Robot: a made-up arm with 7 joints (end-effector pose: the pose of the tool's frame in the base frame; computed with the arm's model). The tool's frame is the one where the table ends.
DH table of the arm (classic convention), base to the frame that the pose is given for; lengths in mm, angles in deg. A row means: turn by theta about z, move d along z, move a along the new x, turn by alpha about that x. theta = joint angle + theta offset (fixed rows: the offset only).
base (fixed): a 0; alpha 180; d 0; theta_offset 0
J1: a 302.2; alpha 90; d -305.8; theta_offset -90
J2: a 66.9; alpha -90; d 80.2; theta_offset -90
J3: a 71.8; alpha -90; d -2.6; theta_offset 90
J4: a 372.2; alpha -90; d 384.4; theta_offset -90
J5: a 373.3; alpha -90; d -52.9; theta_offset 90
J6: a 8.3; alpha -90; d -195.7; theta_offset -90
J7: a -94.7; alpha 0; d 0; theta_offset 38.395
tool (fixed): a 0; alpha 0; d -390; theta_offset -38.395
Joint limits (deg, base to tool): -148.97..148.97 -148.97..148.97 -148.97..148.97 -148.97..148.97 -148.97..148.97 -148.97..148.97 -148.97..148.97
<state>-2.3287 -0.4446 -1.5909 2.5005 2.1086 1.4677 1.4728</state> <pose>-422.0 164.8 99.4 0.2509 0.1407 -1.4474</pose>
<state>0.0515 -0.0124 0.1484 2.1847 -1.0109 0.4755 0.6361</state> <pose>215.5 -52.3 -144.0 -1.2065 0.3374 -1.5647</pose>
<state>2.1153 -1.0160 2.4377 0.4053 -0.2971 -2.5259 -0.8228</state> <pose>837.8 -441.4 855.0 1.7893 0.1031 -3.1241</pose>
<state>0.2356 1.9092 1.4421 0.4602 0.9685 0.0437 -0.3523</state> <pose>-303.9 77.7 -100.5 -0.2811 -0.9988 -2.1146</pose>
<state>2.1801 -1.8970 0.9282 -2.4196 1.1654 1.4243 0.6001</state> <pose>295.5 254.8 352.1 -1.9222 -0.3631 -2.6628</pose>
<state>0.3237 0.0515 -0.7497 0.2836 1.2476 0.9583 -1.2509</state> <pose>463.1 476.1 535.4 2.1999 0.5876 -1.1351</pose>
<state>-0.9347 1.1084 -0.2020 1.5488 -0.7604 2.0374 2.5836</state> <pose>250.6 997.4 607.8 2.8845 0.0669 -0.5800</pose>
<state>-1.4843 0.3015 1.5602 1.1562 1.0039 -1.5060 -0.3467</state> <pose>-759.2 -29.0 253.9 -1.6448 0.6690 -1.6646</pose>
